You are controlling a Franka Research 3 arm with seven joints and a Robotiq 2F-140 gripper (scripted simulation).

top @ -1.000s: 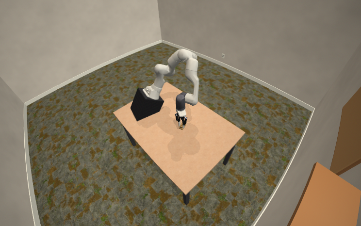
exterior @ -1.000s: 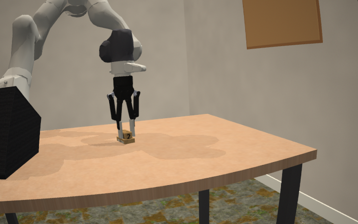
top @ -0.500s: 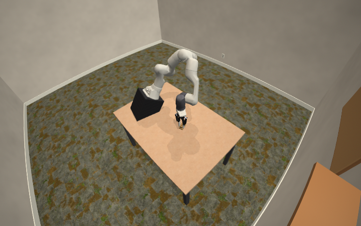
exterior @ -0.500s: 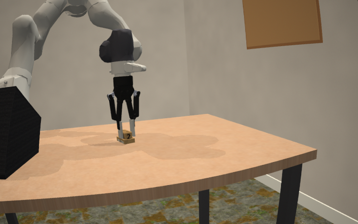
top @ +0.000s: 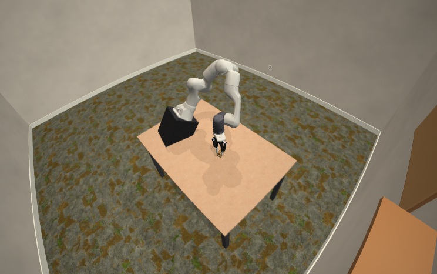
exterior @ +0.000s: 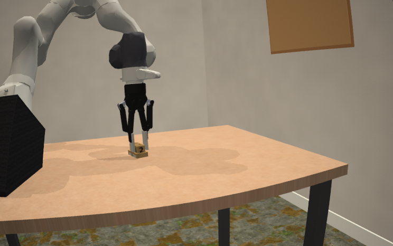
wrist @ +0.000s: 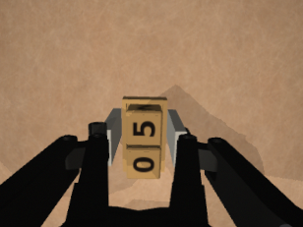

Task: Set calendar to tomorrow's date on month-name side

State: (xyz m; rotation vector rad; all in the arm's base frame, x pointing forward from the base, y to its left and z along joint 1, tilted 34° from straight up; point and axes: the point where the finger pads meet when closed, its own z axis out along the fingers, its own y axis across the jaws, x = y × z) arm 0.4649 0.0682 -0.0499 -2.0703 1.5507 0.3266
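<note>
My hand is 1 cm past the cube, 3 cm to the right of it and 3 cm above it. Round my hand: wooden calendar tray 1 cm behind, 2 cm to the left, 4 cm below.
</note>
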